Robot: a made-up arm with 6 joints.
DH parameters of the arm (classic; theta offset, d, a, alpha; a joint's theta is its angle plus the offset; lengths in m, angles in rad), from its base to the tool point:
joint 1: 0 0.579 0 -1.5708
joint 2: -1.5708 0 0.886 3.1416
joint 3: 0 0 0 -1.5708
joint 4: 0 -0.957 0 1.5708
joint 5: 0 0.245 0 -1.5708
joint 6: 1.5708 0 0 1.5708
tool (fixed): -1.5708 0 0 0
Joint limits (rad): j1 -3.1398..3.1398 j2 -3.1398..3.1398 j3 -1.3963..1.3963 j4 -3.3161..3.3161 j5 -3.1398..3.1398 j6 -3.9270..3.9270
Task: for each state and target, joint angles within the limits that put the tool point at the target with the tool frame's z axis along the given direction. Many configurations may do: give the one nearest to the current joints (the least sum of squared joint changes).
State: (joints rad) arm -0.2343 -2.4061 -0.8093 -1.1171 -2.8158 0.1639
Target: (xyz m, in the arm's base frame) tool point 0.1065 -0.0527 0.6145 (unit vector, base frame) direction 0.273 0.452 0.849
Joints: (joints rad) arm -0.2595 -2.4873 -1.3930 -1.4743 -2.0989 0.3107
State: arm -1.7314 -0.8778 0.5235 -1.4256 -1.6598 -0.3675
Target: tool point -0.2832 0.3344 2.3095 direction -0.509 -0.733 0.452
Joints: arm -1.2933 -0.5379 1.1475 -0.7409 -1.5363 -1.1762
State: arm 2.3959 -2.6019 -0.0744 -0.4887 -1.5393 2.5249
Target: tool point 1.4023 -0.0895 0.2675 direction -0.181 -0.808 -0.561
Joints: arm 2.9305 -2.5214 0.3197 -0.5700 -1.5850 1.7450
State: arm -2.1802 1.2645 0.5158 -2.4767 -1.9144 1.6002
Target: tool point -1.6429 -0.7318 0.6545 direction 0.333 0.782 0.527
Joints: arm -2.8187 1.2464 1.2118 -2.3529 -1.7305 2.2010
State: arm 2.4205 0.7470 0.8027 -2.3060 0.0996 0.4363
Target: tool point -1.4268 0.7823 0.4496 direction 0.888 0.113 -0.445
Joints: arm 2.5121 1.1196 0.6912 -2.5824 0.4260 0.1631
